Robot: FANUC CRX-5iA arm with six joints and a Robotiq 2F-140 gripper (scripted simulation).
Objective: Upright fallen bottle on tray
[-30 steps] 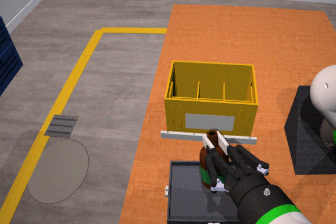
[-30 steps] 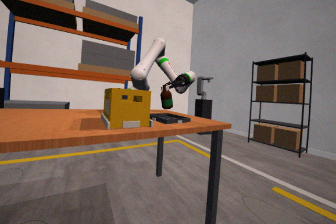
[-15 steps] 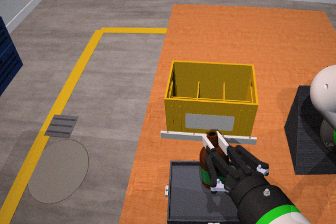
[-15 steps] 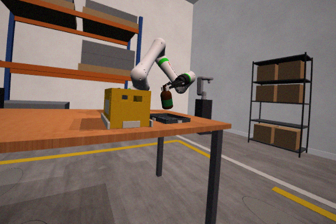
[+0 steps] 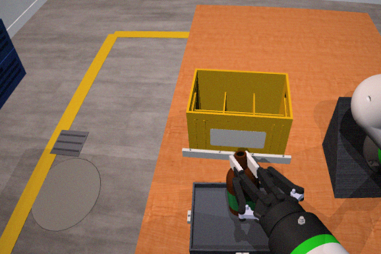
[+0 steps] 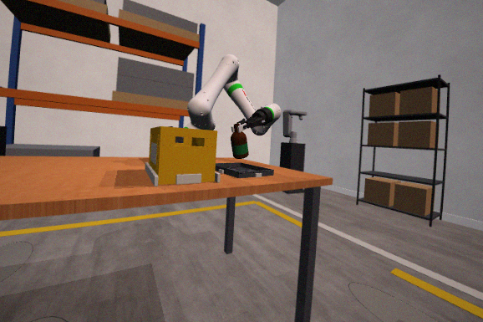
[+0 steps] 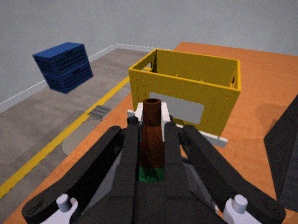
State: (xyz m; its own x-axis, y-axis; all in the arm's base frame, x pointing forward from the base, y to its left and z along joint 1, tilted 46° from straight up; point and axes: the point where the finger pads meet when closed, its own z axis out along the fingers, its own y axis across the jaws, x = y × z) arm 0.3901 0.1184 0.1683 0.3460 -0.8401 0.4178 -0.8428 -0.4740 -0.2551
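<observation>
Now: hand 6 cm above the bottle. The rest, counted from my hand: yellow crate (5 cm ahead, 26 cm to the right, 12 cm below); tray (1 cm behind, 2 cm to the left, 19 cm below).
</observation>
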